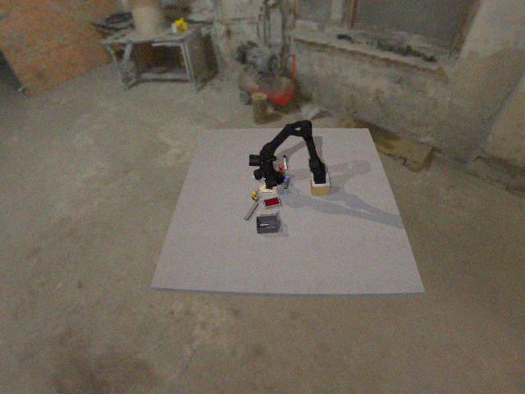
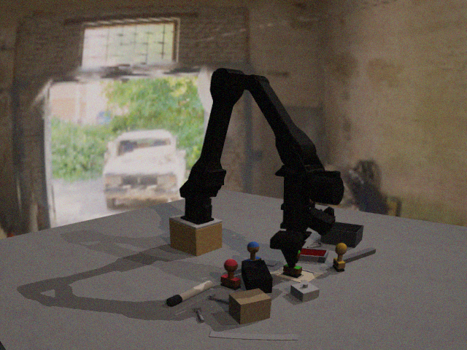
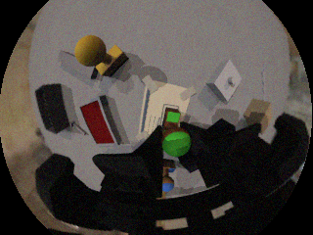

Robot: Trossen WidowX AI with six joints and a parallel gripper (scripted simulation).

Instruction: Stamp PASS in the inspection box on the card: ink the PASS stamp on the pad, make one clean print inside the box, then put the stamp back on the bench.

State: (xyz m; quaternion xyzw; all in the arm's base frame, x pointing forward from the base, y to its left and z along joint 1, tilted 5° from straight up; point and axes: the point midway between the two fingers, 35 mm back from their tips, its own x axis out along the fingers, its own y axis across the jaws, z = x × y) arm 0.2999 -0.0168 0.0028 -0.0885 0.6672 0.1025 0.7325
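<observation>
Now: gripper tip 30 mm above the cream card and 10 mm to the right of it. Also, from my gripper tip: green-knobbed stamp (right at my gripper tip); dark block (80 mm to the right, 40 mm behind, 10 mm below); blue-knobbed stamp (100 mm behind, 10 mm to the right, 10 mm below).
</observation>
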